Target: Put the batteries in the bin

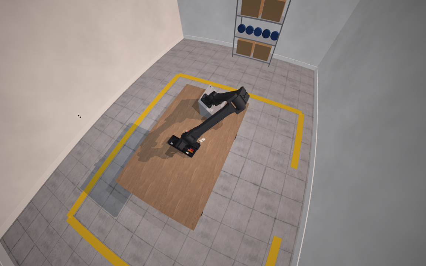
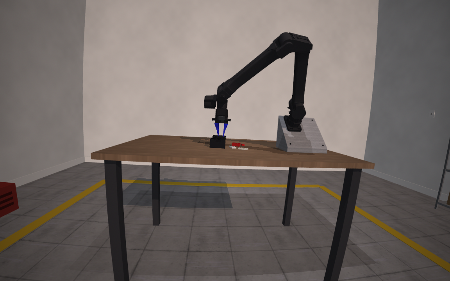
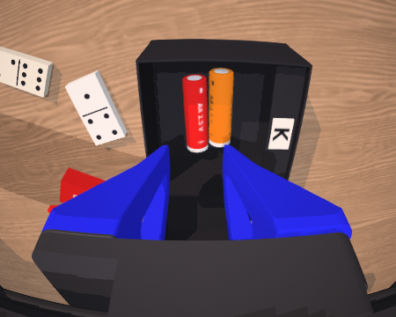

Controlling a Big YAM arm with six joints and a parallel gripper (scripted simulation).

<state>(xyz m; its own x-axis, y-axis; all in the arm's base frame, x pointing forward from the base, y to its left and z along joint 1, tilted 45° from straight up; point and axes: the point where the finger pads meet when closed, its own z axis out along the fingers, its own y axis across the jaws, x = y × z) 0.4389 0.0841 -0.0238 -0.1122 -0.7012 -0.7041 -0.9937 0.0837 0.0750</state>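
The red cylindrical battery is 60 mm below my hand. From my hand the other things lie so: black bin (80 mm to the right, 50 mm below); then red nine-volt battery (90 mm behind, 70 mm to the right, 60 mm below); then orange cylindrical battery (10 mm ahead, 60 mm below).
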